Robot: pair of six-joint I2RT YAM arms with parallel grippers.
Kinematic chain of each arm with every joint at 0, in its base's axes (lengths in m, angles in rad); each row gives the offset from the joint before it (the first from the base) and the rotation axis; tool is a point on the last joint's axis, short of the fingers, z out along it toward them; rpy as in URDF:
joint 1: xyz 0 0 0.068 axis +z
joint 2: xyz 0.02 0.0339 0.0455 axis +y
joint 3: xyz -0.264 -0.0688 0 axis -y
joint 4: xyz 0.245 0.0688 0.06 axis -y
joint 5: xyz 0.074 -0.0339 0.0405 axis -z
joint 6: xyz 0.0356 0 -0.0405 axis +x
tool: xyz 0 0 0 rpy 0 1.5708 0
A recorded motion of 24 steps. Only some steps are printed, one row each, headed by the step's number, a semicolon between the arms.
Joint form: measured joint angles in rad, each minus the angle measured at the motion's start. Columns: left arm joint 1, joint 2, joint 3, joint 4, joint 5, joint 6; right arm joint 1, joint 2, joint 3, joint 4, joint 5, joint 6.
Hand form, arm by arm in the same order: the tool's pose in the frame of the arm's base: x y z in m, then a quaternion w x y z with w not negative. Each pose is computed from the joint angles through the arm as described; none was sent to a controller.
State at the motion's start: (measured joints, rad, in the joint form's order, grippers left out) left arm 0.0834 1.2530 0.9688 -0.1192 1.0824 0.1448; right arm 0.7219 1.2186 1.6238 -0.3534 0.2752 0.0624
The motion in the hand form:
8: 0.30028 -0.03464 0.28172 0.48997 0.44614 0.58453 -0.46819; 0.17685 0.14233 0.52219 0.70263 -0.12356 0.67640 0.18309
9: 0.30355 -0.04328 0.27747 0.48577 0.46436 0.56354 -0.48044; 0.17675 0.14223 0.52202 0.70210 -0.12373 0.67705 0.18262
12: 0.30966 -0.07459 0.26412 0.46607 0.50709 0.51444 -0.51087; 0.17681 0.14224 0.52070 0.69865 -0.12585 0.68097 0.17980
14: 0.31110 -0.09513 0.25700 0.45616 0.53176 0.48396 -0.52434; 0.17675 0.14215 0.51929 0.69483 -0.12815 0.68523 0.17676
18: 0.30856 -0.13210 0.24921 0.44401 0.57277 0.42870 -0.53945; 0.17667 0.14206 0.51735 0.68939 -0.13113 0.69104 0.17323
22: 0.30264 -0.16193 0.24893 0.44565 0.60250 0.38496 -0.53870; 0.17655 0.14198 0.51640 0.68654 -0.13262 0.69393 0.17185
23: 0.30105 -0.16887 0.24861 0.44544 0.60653 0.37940 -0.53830; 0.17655 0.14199 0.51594 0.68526 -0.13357 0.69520 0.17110
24: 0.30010 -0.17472 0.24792 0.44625 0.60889 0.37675 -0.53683; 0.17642 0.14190 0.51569 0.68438 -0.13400 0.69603 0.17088
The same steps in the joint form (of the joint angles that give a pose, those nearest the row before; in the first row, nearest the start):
8: -0.0820 0.1785 0.0000 0.0946 0.3136 0.2254; 0.0000 -0.0290 0.0000 -0.0241 0.0107 -0.0042
9: -0.1099 0.2033 0.0000 0.1267 0.3441 0.2403; 0.0000 -0.0294 0.0000 -0.0263 0.0111 -0.0042
12: -0.2083 0.2709 0.0000 0.2056 0.3918 0.2689; 0.0000 -0.0294 0.0000 -0.0385 0.0118 -0.0053
14: -0.2708 0.3082 -0.0012 0.2660 0.4097 0.2784; 0.0000 -0.0298 0.0000 -0.0523 0.0126 -0.0065
18: -0.3819 0.3605 -0.0012 0.3819 0.4250 0.2838; 0.0000 -0.0301 0.0000 -0.0709 0.0129 -0.0069
22: -0.4711 0.3895 -0.0016 0.5098 0.4086 0.2616; 0.0000 -0.0305 0.0000 -0.0805 0.0126 -0.0065
23: -0.4917 0.3967 -0.0015 0.5382 0.3975 0.2499; 0.0000 -0.0305 0.0000 -0.0847 0.0122 -0.0069
24: -0.5085 0.4047 -0.0015 0.5653 0.3834 0.2377; 0.0000 -0.0309 0.0000 -0.0877 0.0118 -0.0065

